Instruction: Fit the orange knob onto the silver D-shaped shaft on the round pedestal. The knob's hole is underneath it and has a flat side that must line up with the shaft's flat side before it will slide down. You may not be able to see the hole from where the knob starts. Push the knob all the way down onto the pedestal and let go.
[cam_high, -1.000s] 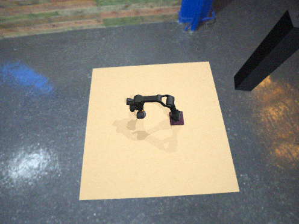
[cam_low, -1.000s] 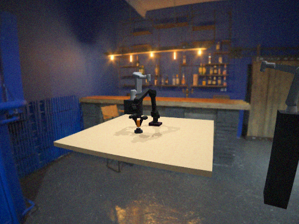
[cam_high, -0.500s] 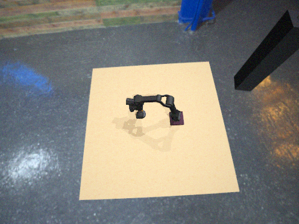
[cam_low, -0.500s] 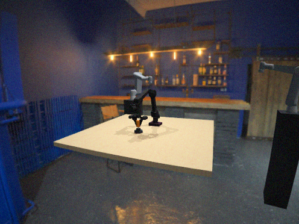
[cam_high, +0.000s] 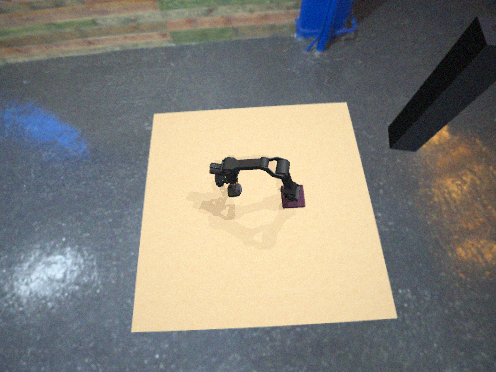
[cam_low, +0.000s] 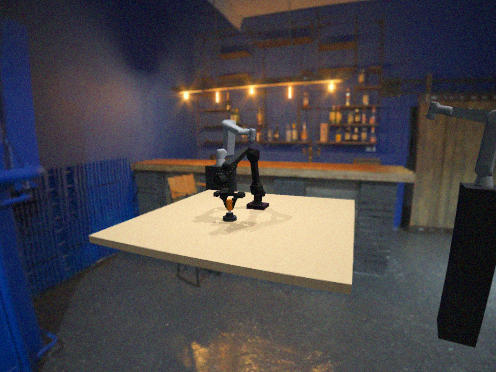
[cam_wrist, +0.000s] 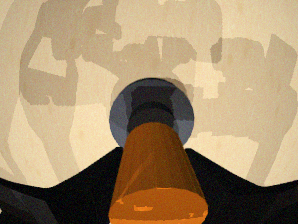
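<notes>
The orange knob is 30 mm above my gripper tip. The rest, counted from my gripper tip: round dark pedestal 40 mm below.
</notes>
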